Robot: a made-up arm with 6 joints. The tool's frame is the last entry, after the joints.
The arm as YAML. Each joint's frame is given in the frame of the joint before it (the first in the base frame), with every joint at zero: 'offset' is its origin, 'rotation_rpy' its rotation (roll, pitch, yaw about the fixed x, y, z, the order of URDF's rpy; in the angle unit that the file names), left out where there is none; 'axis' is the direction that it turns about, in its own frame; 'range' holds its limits. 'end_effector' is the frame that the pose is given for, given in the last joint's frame.
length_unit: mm
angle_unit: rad
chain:
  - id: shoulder
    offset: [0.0, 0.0, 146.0]
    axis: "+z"
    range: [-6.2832, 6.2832]
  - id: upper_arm
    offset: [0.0, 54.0, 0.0]
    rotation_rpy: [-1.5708, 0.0, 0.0]
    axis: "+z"
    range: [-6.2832, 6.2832]
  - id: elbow
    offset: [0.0, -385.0, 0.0]
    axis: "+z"
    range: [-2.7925, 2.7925]
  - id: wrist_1
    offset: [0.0, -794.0, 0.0]
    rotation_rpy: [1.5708, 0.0, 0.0]
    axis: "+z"
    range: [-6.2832, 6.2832]
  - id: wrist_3
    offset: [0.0, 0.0, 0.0]
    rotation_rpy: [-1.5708, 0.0, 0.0]
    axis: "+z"
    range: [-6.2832, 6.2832]
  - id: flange
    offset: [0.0, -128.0, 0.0]
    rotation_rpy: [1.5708, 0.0, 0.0]
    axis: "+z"
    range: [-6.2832, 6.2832]
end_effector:
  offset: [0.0, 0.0, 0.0]
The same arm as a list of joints. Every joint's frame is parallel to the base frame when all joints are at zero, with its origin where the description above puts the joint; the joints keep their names.
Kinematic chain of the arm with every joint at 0, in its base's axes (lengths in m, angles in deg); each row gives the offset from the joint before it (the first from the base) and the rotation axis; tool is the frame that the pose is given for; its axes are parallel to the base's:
shoulder: xyz 0 0 0.146 axis +z
upper_arm: xyz 0 0.054 0 axis +y
elbow: xyz 0 0 0.385 axis +y
wrist_1: xyz 0 0 0.794 axis +z
wrist_3: xyz 0 0 0 axis +y
flange: xyz 0 0 0.128 axis +z
tool: xyz 0 0 0
Joint limits (deg, base to tool): -360..360 -360..360 -160..160 -360..360 -360..360 -360..360

